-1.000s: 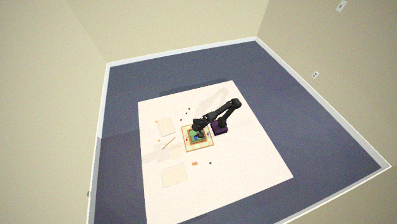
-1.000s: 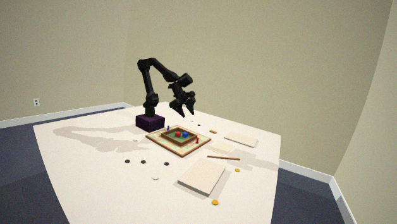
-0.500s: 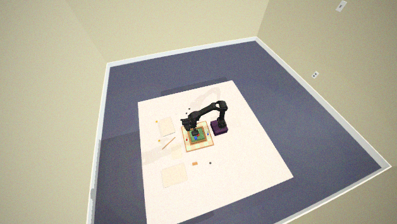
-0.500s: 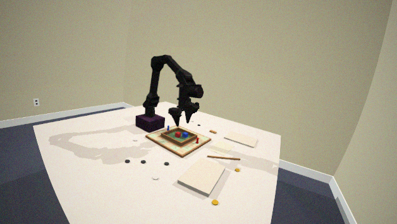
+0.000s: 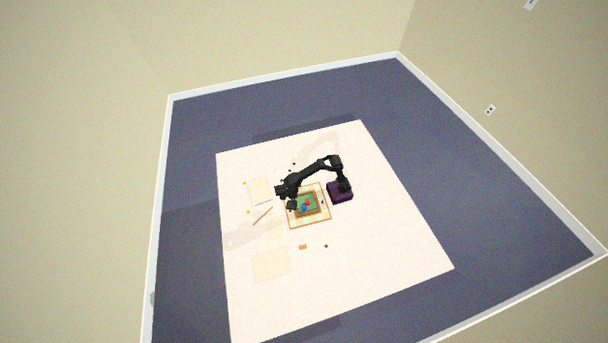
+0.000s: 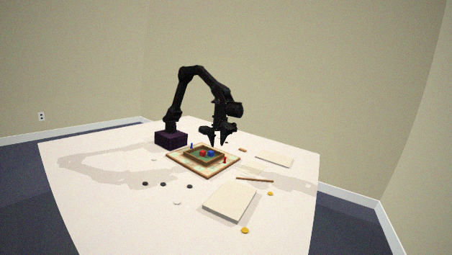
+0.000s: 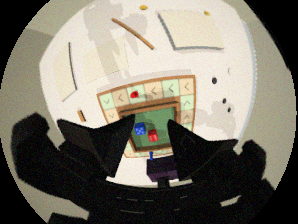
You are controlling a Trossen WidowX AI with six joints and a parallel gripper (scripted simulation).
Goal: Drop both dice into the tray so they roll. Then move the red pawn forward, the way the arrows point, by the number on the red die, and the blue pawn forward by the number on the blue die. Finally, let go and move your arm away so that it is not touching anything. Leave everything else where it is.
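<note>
Now: gripper tip 7 cm above the red pawn, 4 cm short of it and 3 cm to the right of it. From my gripper tip the other things lie so: wooden stick: 22 cm ahead, 10 cm below, 2 cm to the right; then blue pawn: 19 cm behind, 7 cm below, 6 cm to the left; then green tray: 9 cm below, 8 cm behind, 2 cm to the left.
</note>
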